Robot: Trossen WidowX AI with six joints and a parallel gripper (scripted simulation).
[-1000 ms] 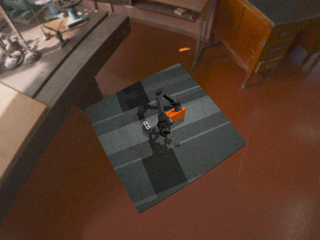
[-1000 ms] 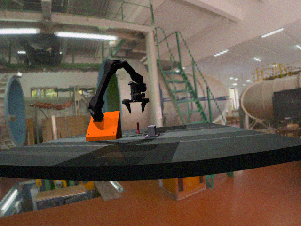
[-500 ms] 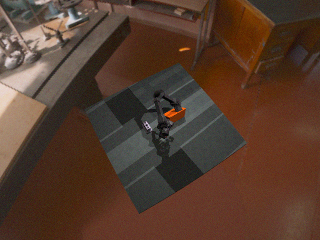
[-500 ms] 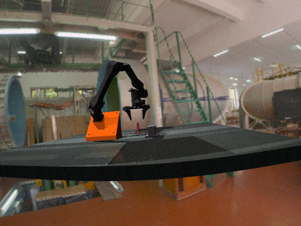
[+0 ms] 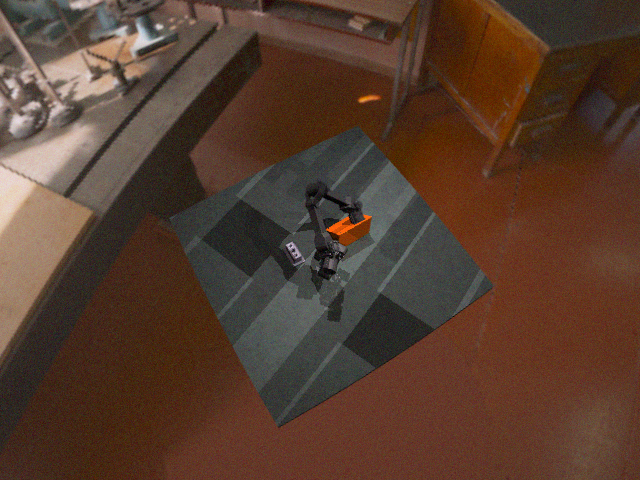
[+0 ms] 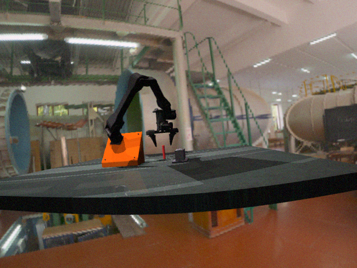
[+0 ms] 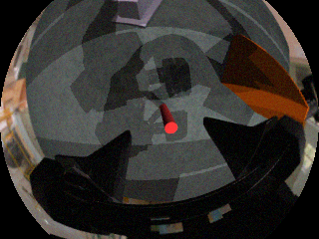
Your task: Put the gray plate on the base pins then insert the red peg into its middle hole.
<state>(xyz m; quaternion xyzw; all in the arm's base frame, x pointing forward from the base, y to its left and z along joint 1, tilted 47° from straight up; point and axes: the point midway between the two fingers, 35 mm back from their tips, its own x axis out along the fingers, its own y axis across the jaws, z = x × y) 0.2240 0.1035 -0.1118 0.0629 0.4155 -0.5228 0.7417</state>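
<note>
Now: the red peg 40 mm below my gripper tip. From my gripper tip the other things lie so: gray plate (130 mm ahead, 180 mm to the right, 30 mm below); then base (130 mm ahead, 190 mm to the right, 70 mm below).
</note>
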